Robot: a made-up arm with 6 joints.
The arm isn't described. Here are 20 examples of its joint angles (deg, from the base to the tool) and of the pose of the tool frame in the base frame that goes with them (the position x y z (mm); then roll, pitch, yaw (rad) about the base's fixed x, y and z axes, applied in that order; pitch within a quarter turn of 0, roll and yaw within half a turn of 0).
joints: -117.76 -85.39 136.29 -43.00 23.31 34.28
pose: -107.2 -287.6 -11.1 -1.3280 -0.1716 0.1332
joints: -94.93 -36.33 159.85 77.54 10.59 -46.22
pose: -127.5 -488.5 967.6 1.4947 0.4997 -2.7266
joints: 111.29 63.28 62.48 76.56 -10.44 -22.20
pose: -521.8 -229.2 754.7 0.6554 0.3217 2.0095
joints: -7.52 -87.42 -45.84 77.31 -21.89 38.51
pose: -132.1 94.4 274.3 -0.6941 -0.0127 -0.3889
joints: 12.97 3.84 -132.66 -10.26 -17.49 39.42
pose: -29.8 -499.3 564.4 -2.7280 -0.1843 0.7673
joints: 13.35 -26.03 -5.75 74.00 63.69 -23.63
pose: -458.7 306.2 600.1 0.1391 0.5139 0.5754
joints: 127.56 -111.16 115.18 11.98 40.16 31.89
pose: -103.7 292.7 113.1 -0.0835 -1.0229 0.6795
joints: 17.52 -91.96 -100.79 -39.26 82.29 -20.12
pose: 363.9 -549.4 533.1 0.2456 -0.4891 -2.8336
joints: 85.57 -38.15 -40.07 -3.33 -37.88 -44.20
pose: -431.0 -359.1 325.2 -2.6175 0.2044 -0.6241
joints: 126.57 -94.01 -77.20 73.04 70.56 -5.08
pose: 286.7 -402.9 155.9 0.0388 -1.1447 -2.6397
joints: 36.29 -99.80 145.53 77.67 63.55 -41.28
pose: 116.8 349.4 158.8 -2.0059 -0.5676 2.5998
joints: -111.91 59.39 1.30 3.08 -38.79 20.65
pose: -412.7 137.5 479.6 2.3287 -0.5609 -1.1136
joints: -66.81 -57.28 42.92 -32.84 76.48 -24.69
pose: 142.8 -744.6 370.3 -2.4486 0.5696 0.6942
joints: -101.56 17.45 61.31 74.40 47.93 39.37
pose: -453.7 -419.0 444.9 2.8032 -0.5572 -0.1082
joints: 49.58 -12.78 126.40 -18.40 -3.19 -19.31
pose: -300.0 269.2 953.2 1.3577 -0.2192 -0.0441
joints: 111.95 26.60 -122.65 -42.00 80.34 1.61
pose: 261.6 -260.7 223.7 -2.5426 -0.3149 1.1795
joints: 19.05 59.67 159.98 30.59 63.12 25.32
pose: 249.9 -413.0 745.5 2.9262 -0.2571 1.6724
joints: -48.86 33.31 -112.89 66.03 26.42 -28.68
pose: -475.7 -579.6 229.1 -1.1167 0.8385 0.9449
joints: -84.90 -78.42 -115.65 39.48 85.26 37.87
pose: -22.5 175.6 391.7 -2.2367 0.3726 -2.1532
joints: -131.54 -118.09 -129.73 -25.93 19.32 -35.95
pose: -85.3 43.3 806.6 1.9538 0.6589 2.5585
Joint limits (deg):
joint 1: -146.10..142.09
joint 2: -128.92..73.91
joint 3: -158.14..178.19
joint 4: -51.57..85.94
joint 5: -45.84..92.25
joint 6: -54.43..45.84
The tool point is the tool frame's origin. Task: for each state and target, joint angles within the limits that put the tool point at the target. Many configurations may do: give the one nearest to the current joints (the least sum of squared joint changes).
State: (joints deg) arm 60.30 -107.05 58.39 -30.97 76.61 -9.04
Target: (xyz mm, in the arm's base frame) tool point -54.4 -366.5 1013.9
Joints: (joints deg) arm 21.72 -95.66 46.64 -40.60 76.74 -5.90
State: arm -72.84 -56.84 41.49 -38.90 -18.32 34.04
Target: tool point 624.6 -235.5 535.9
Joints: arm -67.17 -98.41 36.84 -40.86 -33.00 -12.89
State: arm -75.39 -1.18 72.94 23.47 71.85 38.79
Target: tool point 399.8 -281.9 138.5
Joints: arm -108.97 8.99 83.35 -29.91 92.25 -8.43
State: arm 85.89 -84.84 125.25 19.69 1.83 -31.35
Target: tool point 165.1 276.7 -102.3
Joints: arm 105.44 -76.54 141.20 18.22 -26.64 -38.73
